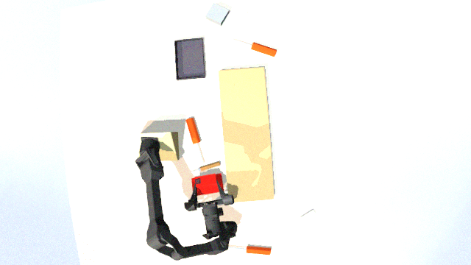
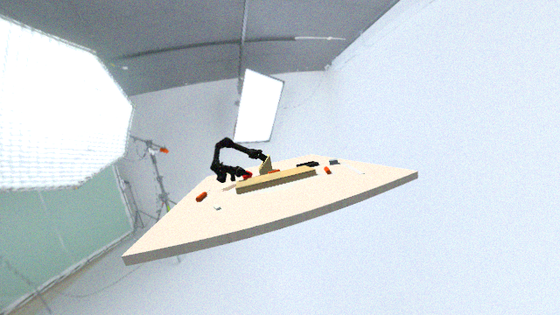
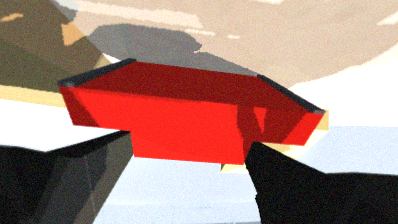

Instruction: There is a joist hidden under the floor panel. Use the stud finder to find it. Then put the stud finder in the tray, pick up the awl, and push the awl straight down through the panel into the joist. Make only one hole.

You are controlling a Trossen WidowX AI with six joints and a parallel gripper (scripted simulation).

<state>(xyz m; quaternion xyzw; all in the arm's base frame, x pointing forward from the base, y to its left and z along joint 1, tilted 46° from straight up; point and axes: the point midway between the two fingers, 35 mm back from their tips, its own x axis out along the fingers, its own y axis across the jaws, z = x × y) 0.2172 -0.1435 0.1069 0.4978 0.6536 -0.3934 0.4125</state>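
Right now the red stud finder is 10 mm behind my gripper tip. From my gripper tip the other things lie so: dark grey tray: 90 mm behind, 480 mm to the left, 50 mm below; then pale grey block: 20 mm ahead, 680 mm to the left, 40 mm below; then awl: 20 mm behind, 40 mm to the left, 50 mm below.
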